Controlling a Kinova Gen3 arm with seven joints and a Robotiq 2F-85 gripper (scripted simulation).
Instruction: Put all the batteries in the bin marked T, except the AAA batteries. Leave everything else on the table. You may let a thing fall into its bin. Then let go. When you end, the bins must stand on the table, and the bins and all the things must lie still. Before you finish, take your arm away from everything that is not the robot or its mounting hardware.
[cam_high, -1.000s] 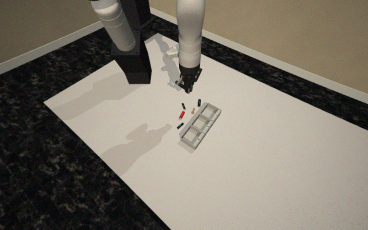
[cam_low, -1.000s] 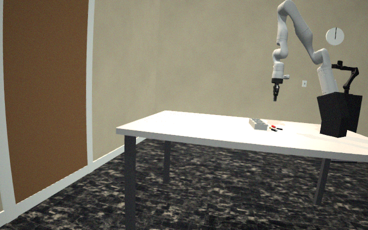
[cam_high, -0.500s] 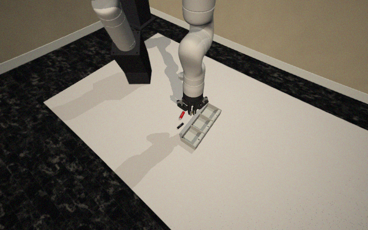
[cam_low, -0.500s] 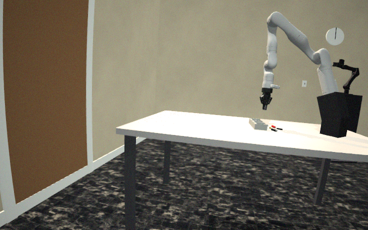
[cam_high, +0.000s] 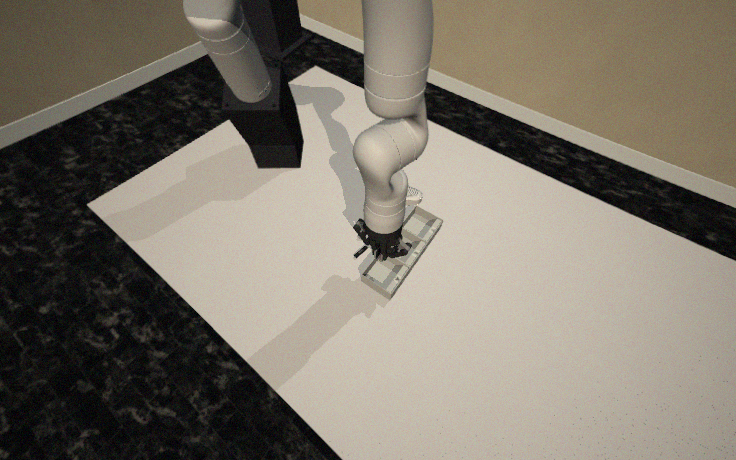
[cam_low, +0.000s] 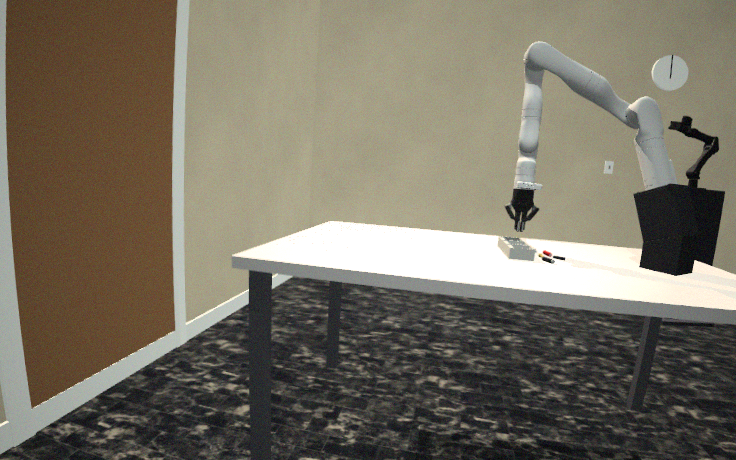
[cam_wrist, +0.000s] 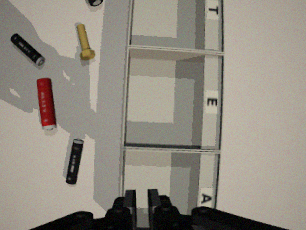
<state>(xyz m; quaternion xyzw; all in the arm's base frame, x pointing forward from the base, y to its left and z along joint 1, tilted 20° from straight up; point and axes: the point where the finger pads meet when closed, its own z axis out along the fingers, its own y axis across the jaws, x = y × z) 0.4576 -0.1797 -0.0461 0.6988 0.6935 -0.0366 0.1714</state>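
Right now my hand is 70 mm to the right of the tray, 70 mm above it and 30 mm short of it. Also, from my hand: yellow piece 130 mm to the left, 80 mm below, 50 mm behind; then black battery 80 mm below, 60 mm behind, 20 mm to the left; then red battery 90 mm behind, 80 mm to the left, 80 mm below.
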